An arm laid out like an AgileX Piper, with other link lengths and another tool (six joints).
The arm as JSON. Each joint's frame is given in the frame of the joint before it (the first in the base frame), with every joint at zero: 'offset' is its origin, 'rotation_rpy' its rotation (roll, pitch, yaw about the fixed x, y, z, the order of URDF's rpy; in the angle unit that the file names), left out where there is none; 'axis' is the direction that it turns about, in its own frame. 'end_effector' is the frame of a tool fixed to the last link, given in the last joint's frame.
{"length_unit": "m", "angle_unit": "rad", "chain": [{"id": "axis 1", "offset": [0.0, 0.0, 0.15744], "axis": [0.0, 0.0, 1.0]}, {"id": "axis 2", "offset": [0.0, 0.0, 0.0], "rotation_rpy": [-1.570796, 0.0, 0.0], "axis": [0.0, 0.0, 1.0]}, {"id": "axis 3", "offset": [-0.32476, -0.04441, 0.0], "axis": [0.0, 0.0, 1.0]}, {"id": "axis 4", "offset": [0.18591, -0.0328, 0.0], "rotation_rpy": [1.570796, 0.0, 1.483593], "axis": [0.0, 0.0, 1.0]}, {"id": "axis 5", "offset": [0.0, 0.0, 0.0], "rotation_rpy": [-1.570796, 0.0, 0.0], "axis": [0.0, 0.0, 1.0]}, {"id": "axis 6", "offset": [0.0, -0.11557, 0.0], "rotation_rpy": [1.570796, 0.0, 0.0], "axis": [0.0, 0.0, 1.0]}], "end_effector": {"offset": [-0.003, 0.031, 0.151], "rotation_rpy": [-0.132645, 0.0, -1.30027]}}
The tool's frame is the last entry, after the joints.
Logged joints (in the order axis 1, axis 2, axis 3, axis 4, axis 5, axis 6), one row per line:
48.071 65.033 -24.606 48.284 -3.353 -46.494
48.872 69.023 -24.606 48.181 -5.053 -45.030
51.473 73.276 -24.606 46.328 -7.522 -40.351
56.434 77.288 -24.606 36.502 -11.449 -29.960
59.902 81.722 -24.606 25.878 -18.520 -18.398
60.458 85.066 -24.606 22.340 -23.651 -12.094
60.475 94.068 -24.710 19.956 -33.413 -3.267
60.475 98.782 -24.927 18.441 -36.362 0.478
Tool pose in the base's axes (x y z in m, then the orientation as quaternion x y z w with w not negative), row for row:
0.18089 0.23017 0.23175 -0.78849 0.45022 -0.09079 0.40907
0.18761 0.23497 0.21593 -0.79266 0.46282 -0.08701 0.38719
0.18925 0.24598 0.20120 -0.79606 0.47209 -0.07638 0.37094
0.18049 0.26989 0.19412 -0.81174 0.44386 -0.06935 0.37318
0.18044 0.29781 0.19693 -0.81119 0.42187 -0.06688 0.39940
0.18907 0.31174 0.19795 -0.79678 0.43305 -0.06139 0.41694
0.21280 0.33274 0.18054 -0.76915 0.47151 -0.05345 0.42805
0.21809 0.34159 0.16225 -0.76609 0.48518 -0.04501 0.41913
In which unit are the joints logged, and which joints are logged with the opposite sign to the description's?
The joints are logged in degrees. Opposite sign: none.
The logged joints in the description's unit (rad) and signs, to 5 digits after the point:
0.83900 1.13504 -0.42946 0.84271 -0.05852 -0.81147
0.85298 1.20468 -0.42946 0.84092 -0.08819 -0.78592
0.89837 1.27891 -0.42946 0.80858 -0.13128 -0.70426
0.98496 1.34893 -0.42946 0.63708 -0.19982 -0.52290
1.04549 1.42632 -0.42946 0.45166 -0.32323 -0.32111
1.05519 1.48468 -0.42946 0.38991 -0.41279 -0.21108
1.05549 1.64180 -0.43127 0.34830 -0.58317 -0.05702
1.05549 1.72407 -0.43506 0.32186 -0.63464 0.00834

